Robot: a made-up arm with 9 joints. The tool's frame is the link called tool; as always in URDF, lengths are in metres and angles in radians.
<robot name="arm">
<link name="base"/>
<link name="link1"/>
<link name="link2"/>
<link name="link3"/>
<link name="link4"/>
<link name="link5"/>
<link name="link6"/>
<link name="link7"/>
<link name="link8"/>
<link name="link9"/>
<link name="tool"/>
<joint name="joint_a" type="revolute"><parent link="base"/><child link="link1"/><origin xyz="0 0 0.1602" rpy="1.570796 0 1.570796"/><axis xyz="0 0 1"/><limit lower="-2.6" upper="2.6"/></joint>
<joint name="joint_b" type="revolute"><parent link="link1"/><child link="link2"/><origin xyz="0.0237 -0.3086 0.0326" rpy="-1.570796 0 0"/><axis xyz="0 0 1"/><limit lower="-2.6" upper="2.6"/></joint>
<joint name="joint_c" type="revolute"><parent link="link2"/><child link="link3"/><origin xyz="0.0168 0.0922 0.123" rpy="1.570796 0 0"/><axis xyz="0 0 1"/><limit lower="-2.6" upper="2.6"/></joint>
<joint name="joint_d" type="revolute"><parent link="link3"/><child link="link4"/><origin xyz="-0.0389 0.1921 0.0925"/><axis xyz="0 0 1"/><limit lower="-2.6" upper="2.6"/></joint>
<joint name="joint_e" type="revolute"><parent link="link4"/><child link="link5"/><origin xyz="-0.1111 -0.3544 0.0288" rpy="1.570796 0 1.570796"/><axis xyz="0 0 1"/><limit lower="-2.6" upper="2.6"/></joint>
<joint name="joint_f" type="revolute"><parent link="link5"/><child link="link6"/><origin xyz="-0.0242 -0.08 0.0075" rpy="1.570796 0 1.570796"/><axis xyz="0 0 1"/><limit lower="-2.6" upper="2.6"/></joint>
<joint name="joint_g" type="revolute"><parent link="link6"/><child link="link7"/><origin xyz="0.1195 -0.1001 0.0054" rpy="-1.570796 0 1.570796"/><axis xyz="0 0 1"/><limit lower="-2.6" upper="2.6"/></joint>
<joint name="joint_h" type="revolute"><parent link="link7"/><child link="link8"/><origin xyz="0.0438 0.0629 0.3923" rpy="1.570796 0 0"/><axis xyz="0 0 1"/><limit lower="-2.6" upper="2.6"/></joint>
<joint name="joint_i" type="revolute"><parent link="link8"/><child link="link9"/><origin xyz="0.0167 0.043 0.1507" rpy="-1.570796 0 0"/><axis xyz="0 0 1"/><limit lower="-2.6" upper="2.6"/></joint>
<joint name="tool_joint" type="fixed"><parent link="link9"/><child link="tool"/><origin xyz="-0.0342 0.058 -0.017" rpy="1.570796 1.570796 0"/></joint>
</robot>
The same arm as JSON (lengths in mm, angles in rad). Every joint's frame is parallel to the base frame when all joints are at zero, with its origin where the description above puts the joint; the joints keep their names.
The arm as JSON. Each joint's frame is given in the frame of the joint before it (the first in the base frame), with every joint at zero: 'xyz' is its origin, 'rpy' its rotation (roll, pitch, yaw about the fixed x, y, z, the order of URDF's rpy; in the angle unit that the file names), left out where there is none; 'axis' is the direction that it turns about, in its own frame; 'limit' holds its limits. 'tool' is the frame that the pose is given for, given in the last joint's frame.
{"units": {"length": "mm", "angle": "rad"}, "joints": [
  {"name": "joint_a", "type": "revolute", "origin": {"xyz": [0.0, 0.0, 160.2]}, "axis": [1.0, 0.0, 0.0], "limit": {"lower": -2.6, "upper": 2.6}},
  {"name": "joint_b", "type": "revolute", "origin": {"xyz": [32.6, 23.7, -308.6]}, "axis": [0.0, 0.0, 1.0], "limit": {"lower": -2.6, "upper": 2.6}},
  {"name": "joint_c", "type": "revolute", "origin": {"xyz": [-92.2, 16.8, 123.0]}, "axis": [1.0, 0.0, 0.0], "limit": {"lower": -2.6, "upper": 2.6}},
  {"name": "joint_d", "type": "revolute", "origin": {"xyz": [92.5, -38.9, 192.1]}, "axis": [1.0, 0.0, 0.0], "limit": {"lower": -2.6, "upper": 2.6}},
  {"name": "joint_e", "type": "revolute", "origin": {"xyz": [28.8, -111.1, -354.4]}, "axis": [0.0, 1.0, 0.0], "limit": {"lower": -2.6, "upper": 2.6}},
  {"name": "joint_f", "type": "revolute", "origin": {"xyz": [-80.0, 7.5, -24.2]}, "axis": [0.0, 0.0, 1.0], "limit": {"lower": -2.6, "upper": 2.6}},
  {"name": "joint_g", "type": "revolute", "origin": {"xyz": [119.5, -100.1, 5.4]}, "axis": [-1.0, 0.0, 0.0], "limit": {"lower": -2.6, "upper": 2.6}},
  {"name": "joint_h", "type": "revolute", "origin": {"xyz": [-392.3, 43.8, -62.9]}, "axis": [0.0, 0.0, 1.0], "limit": {"lower": -2.6, "upper": 2.6}},
  {"name": "joint_i", "type": "revolute", "origin": {"xyz": [-43.0, 16.7, 150.7]}, "axis": [-1.0, 0.0, 0.0], "limit": {"lower": -2.6, "upper": 2.6}}
], "tool": {"origin": {"xyz": [17.0, -34.2, -58.0], "rpy": [0.0, 0.0, 0.0]}}}

